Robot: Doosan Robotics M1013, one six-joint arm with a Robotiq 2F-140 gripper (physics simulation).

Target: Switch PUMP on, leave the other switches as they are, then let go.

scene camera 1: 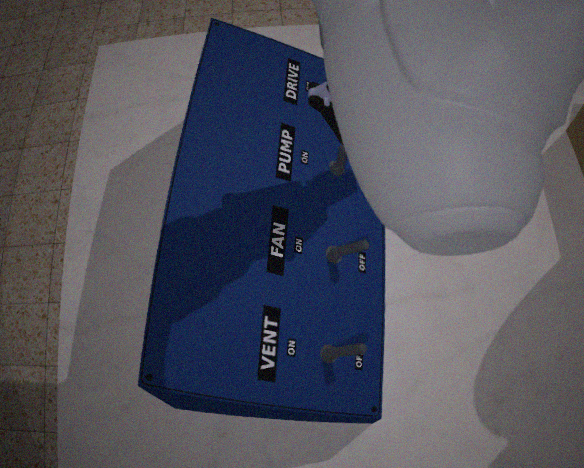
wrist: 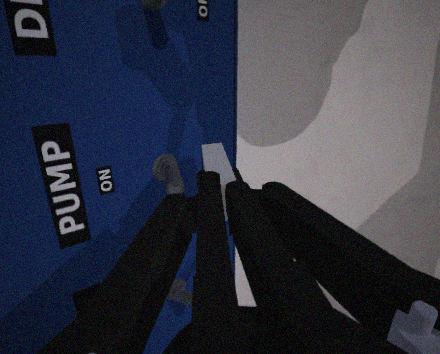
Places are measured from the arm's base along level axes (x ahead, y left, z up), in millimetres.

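Pixels of known places: gripper, fingertip midpoint: (wrist: 212,160).
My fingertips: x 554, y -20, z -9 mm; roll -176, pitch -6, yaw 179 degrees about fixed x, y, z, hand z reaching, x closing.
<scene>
For each thing: its top centre in the pictures, then the offset to it from my fingertips. "spot": a spot on its surface instead. Level surfaces: height alone.
- PUMP switch, top centre: (wrist: 174,189) (scene camera 1: 343,146) dy +2, dx +33, dz +43 mm
- label, surface spot: (wrist: 105,180) (scene camera 1: 304,157) spot: dy -2, dx +79, dz +14 mm
- FAN lever, top centre: (scene camera 1: 352,242) dy +123, dx +31, dz +32 mm
- VENT lever, top centre: (scene camera 1: 348,346) dy +242, dx +41, dz +32 mm
- DRIVE lever, surface spot: (wrist: 154,2) spot: dy -111, dx +26, dz -3 mm
- pale table top, surface height: dz -99 mm
The PUMP switch (scene camera 1: 338,166) (wrist: 168,172) is a grey lever on the blue panel (scene camera 1: 225,100) (wrist: 100,100), right of its ON label (scene camera 1: 304,157) (wrist: 105,180). Its base and part of its shaft show; the arm hides the rest in the scene view, and the fingers hide it in the wrist view. My gripper (wrist: 212,160) is shut and empty, with its pale fingertips just right of the PUMP lever in the wrist view. Contact cannot be told. The FAN lever (scene camera 1: 347,250) and VENT lever (scene camera 1: 344,351) point toward their OFF labels. The DRIVE lever (wrist: 154,2) shows partly in the wrist view.
The large white arm (scene camera 1: 440,125) covers the panel's upper right in the scene view. The panel lies on a pale table top (scene camera 1: 435,310) (wrist: 300,160), with tiled floor (scene camera 1: 30,200) at the left. The arm's shadow crosses the panel.
</scene>
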